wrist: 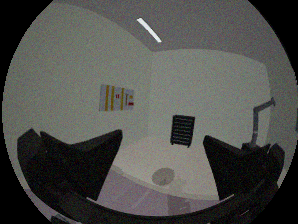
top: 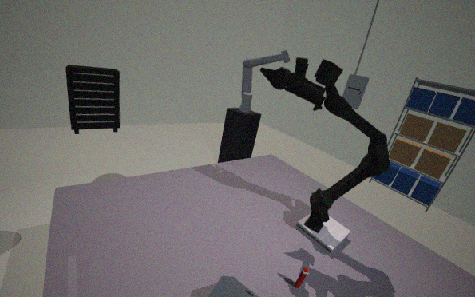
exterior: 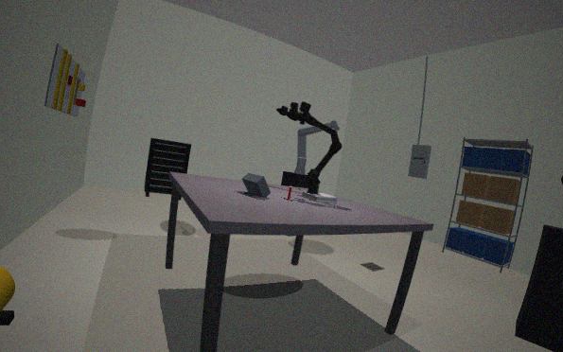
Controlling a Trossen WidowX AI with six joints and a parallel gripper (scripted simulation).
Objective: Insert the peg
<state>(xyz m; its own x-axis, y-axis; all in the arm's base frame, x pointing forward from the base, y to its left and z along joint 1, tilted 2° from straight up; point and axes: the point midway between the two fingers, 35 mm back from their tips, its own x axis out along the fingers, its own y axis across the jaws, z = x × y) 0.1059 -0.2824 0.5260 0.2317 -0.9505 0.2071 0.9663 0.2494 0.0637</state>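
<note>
Right now the red peg is 510 mm below my gripper tip, 380 mm to the left of it and 130 mm ahead of it. The rest, counted from my gripper tip: sloped panel: 510 mm below, 320 mm ahead, 300 mm to the left.
</note>
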